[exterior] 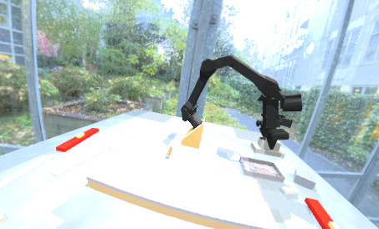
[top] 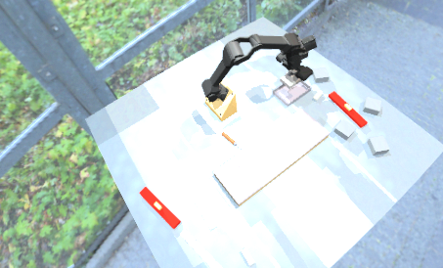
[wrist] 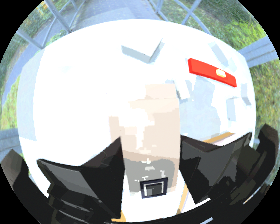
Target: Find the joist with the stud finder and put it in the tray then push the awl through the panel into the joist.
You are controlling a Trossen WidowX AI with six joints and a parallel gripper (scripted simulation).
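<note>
My gripper tip is 40 mm to the left of the light and 30 mm below it. The rest, counted from my gripper tip: tray 10 mm to the right, 110 mm below; then awl 40 mm ahead, 430 mm to the right, 110 mm below; then stud finder 20 mm to the right, 20 mm above.
</note>
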